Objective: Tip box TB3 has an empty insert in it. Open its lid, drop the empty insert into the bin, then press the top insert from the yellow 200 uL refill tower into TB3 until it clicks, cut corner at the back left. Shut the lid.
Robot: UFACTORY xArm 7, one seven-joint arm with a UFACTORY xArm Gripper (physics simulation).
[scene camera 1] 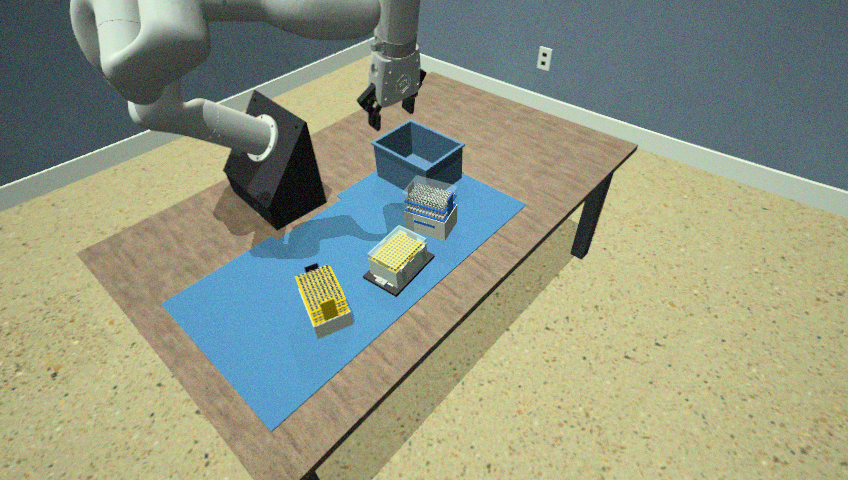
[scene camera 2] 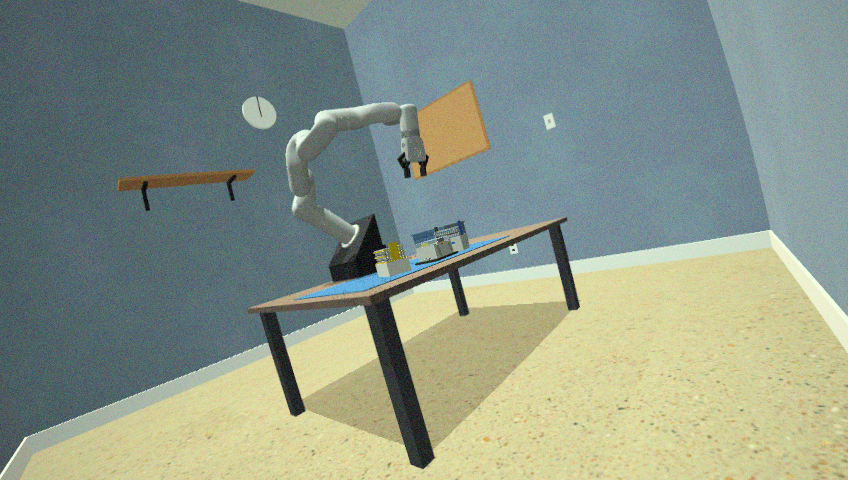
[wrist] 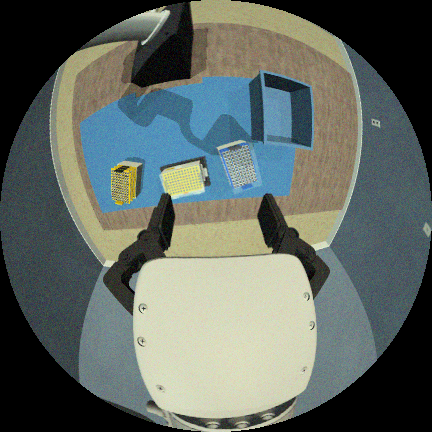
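The tip box taken as TB3 (scene camera 1: 397,252) (scene camera 2: 434,249) (wrist: 183,180) stands on a dark base, with a yellow insert showing under its clear lid, which looks shut. No label is readable. The yellow refill tower (scene camera 1: 323,292) (scene camera 2: 392,264) (wrist: 123,184) stands to its left in scene camera 1, its stacked inserts in a pale base. The blue bin (scene camera 1: 397,168) (wrist: 256,112) stands at the far end of the mat; no insert shows inside it. My gripper (scene camera 1: 391,119) (scene camera 2: 415,176) (wrist: 217,203) is open and empty, high above the table, apart from all of these.
A blue-and-white tip rack tower (scene camera 1: 429,223) (scene camera 2: 460,240) (wrist: 240,165) with a clear cover stands between the box and the bin. The blue mat (scene camera 1: 238,333) lies on the wooden table (scene camera 1: 535,133). The black arm base (scene camera 1: 297,184) (wrist: 170,60) stands at the table's rear.
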